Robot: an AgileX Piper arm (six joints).
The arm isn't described. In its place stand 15 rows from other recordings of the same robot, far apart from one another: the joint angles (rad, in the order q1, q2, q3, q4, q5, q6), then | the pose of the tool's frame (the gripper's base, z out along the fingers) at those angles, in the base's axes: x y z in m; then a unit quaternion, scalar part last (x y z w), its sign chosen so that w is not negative.
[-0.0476, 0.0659, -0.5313, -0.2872, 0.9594, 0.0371] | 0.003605 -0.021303 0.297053 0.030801 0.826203 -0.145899 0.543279
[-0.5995, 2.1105, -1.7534, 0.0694, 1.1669, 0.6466] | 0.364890 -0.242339 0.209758 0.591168 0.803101 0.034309 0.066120
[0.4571, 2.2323, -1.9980, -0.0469, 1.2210, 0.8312] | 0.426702 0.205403 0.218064 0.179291 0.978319 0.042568 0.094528
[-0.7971, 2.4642, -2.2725, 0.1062, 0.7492, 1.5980] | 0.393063 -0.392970 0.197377 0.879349 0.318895 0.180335 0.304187
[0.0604, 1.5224, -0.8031, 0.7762, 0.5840, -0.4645] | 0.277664 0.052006 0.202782 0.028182 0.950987 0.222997 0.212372
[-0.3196, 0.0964, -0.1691, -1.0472, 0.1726, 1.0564] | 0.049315 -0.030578 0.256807 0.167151 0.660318 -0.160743 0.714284
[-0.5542, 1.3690, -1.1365, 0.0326, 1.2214, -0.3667] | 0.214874 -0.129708 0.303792 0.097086 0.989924 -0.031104 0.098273
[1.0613, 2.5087, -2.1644, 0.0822, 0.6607, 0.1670] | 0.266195 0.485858 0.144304 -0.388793 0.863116 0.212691 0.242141
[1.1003, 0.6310, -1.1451, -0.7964, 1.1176, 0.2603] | 0.076750 0.021898 0.456130 -0.298618 0.739046 -0.008875 0.603787
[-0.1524, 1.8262, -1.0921, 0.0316, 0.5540, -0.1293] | 0.351075 -0.052392 0.168071 0.023029 0.982622 -0.015277 0.183547
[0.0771, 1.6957, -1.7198, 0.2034, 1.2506, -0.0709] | 0.355707 0.044979 0.367202 -0.061290 0.969892 0.101631 0.212660
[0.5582, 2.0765, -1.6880, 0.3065, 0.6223, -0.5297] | 0.392019 0.263663 0.227693 -0.408495 0.847967 0.128269 0.312459
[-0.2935, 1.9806, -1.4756, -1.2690, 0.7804, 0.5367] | 0.401031 -0.185065 0.241353 0.011057 0.860008 -0.466166 0.207250
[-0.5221, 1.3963, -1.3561, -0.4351, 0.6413, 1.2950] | 0.260378 -0.176282 0.395673 0.623372 0.602935 -0.008142 0.497805
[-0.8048, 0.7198, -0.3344, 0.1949, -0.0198, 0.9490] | 0.101475 -0.105995 0.260510 0.661260 0.447574 0.100062 0.593634
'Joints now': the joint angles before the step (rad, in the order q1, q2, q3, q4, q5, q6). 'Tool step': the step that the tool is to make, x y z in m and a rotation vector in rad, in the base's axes. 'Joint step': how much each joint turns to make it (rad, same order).
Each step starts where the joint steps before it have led.
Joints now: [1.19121, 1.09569, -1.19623, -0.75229, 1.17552, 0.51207]
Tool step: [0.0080, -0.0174, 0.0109, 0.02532, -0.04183, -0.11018]
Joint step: [-0.05426, -0.02048, -0.01859, -0.05333, 0.03383, 0.03798]
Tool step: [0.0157, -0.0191, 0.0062, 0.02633, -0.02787, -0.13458]
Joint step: [-0.11795, -0.00519, -0.01299, -0.02415, -0.00269, 0.02396]
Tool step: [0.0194, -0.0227, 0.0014, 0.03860, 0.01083, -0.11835]
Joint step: [-0.18412, 0.00073, -0.00949, 0.05845, -0.05096, -0.02993]
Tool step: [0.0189, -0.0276, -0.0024, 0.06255, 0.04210, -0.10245]
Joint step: [-0.23111, 0.00442, -0.00688, 0.14187, -0.07344, -0.08455]
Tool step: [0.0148, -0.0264, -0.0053, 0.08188, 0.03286, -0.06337]
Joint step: [-0.22543, 0.00601, 0.00650, 0.18721, -0.08810, -0.12170]
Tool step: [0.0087, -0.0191, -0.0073, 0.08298, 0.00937, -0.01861]
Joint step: [-0.17169, 0.00142, 0.02522, 0.19236, -0.08332, -0.13290]
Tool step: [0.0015, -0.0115, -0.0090, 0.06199, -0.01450, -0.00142]
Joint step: [-0.10483, -0.01529, 0.05017, 0.14363, -0.07370, -0.10142]
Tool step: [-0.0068, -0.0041, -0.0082, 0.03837, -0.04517, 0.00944]
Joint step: [-0.04503, -0.04364, 0.07183, 0.08528, -0.07917, -0.06000]
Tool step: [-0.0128, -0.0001, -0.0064, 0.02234, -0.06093, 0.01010]
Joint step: [-0.00938, -0.06458, 0.07782, 0.04050, -0.07527, -0.02486]
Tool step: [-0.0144, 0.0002, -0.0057, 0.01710, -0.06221, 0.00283]
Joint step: [0.00030, -0.06996, 0.07392, 0.01756, -0.06688, -0.00404]
